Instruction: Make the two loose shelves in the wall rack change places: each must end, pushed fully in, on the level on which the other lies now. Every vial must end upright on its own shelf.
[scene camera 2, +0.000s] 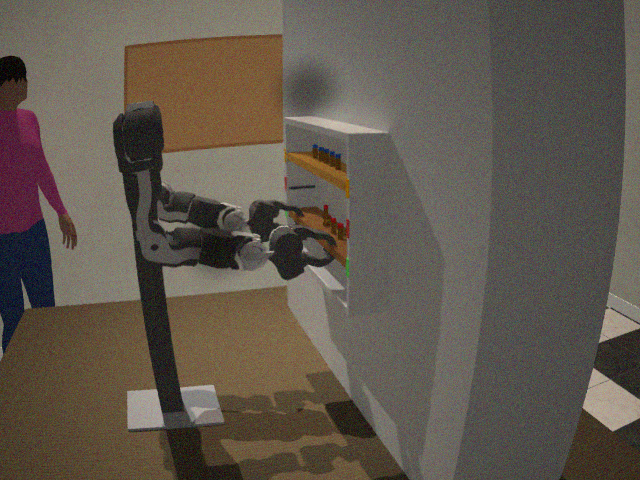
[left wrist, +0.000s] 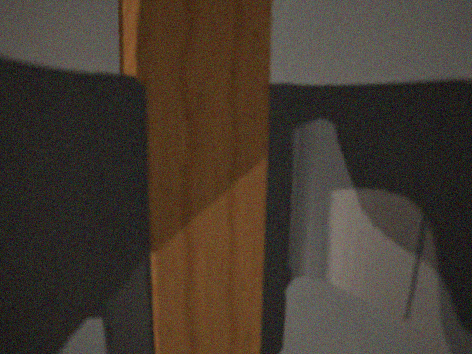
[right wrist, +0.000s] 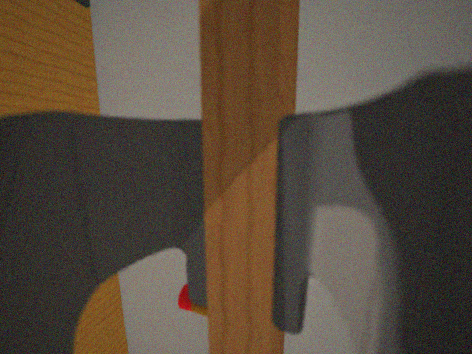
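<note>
The upper loose shelf is yellow wood and sits in the wall rack. A row of blue-capped vials stands upright on it. The lower loose shelf is browner wood. Red-capped vials are on it; one looks upright, and the lean of the others is too small to tell. My left gripper is shut on the lower shelf's front edge. My right gripper is shut on the same edge, nearer the camera. The shelf's back is hidden.
A thin dark bar shows inside the rack between the two shelves. Coloured marks, a red one and a green one, line the rack's front edge. A pale ledge lies below the lower shelf. A person stands at the far left.
</note>
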